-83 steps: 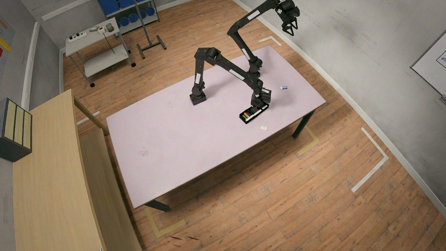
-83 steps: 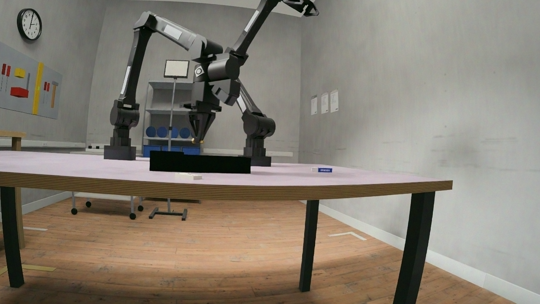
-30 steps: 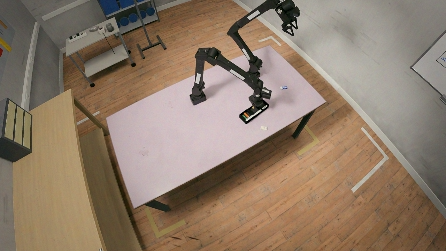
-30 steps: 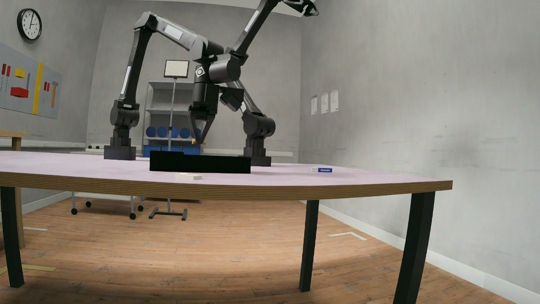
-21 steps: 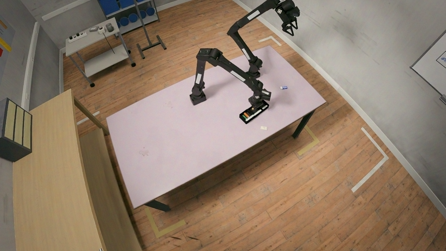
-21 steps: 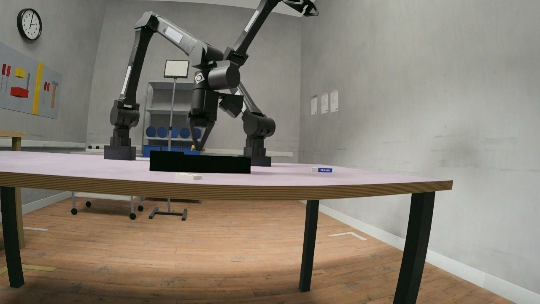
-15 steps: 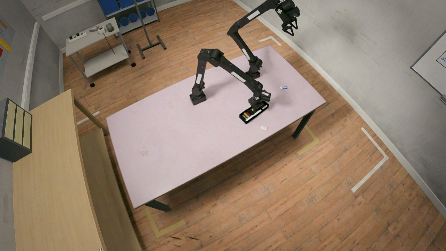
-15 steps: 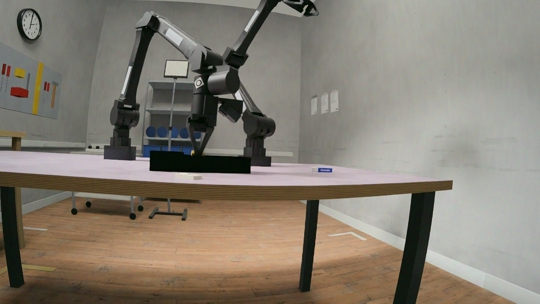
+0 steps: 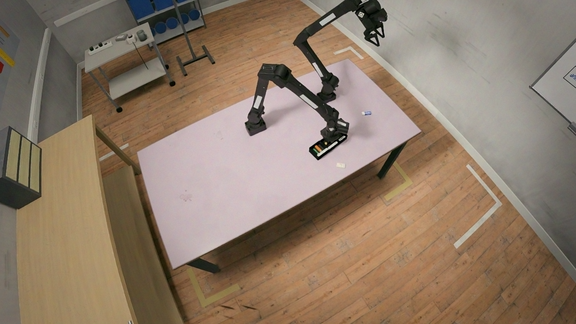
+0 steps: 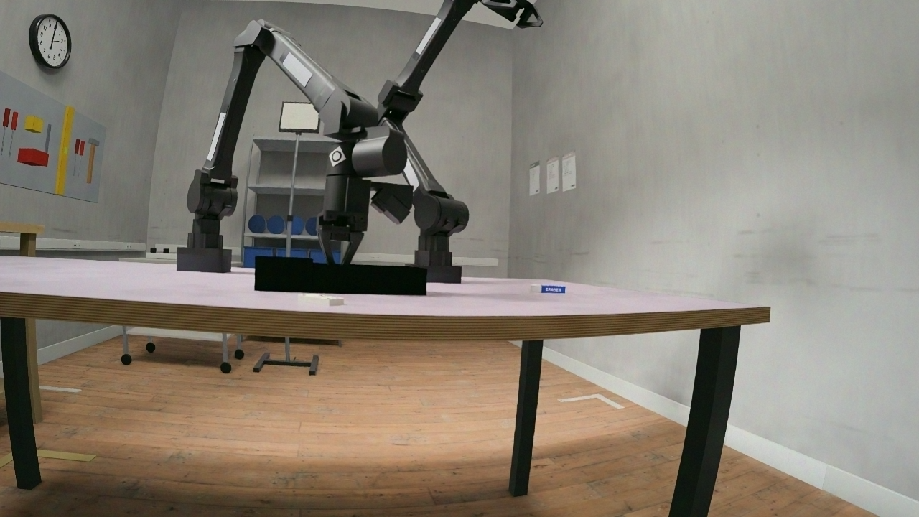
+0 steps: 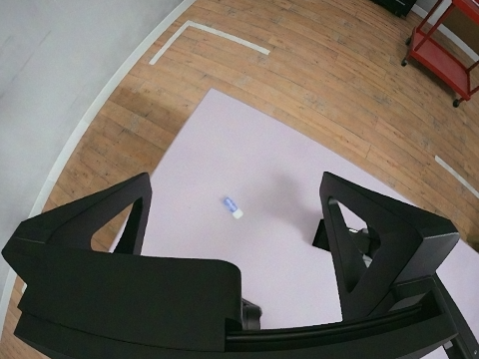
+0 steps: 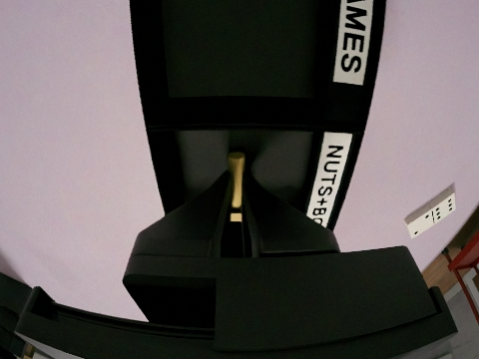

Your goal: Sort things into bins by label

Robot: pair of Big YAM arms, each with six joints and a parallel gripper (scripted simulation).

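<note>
Right now my right hand is 10 mm to the left of the brass bolt. The rest, counted from my right hand: eraser (80 mm behind, 370 mm to the left, 20 mm below); then orange battery (10 mm ahead, 70 mm to the right, 10 mm below); then white die (170 mm ahead, 10 mm to the right, 20 mm below).
</note>
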